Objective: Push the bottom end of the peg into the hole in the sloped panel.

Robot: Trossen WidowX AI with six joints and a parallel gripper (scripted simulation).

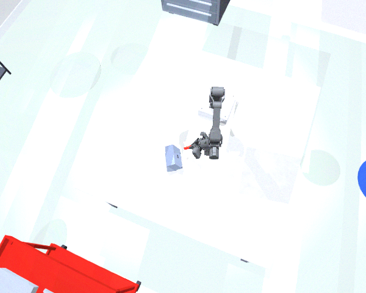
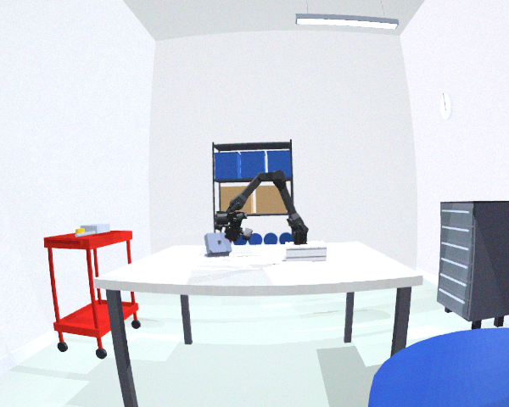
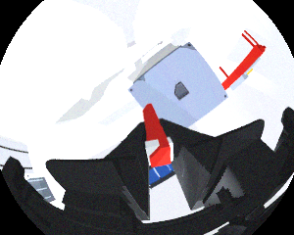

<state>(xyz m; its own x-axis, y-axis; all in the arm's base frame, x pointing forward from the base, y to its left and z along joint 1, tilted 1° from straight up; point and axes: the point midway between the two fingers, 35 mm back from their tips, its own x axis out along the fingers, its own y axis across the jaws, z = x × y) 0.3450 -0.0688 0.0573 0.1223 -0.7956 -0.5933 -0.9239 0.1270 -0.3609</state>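
Right now my gripper tip is 90 mm to the left of the sloped grey panel, 70 mm short of it and 40 mm above it. The rest, counted from my gripper tip: red peg: 10 mm to the left, 10 mm above.
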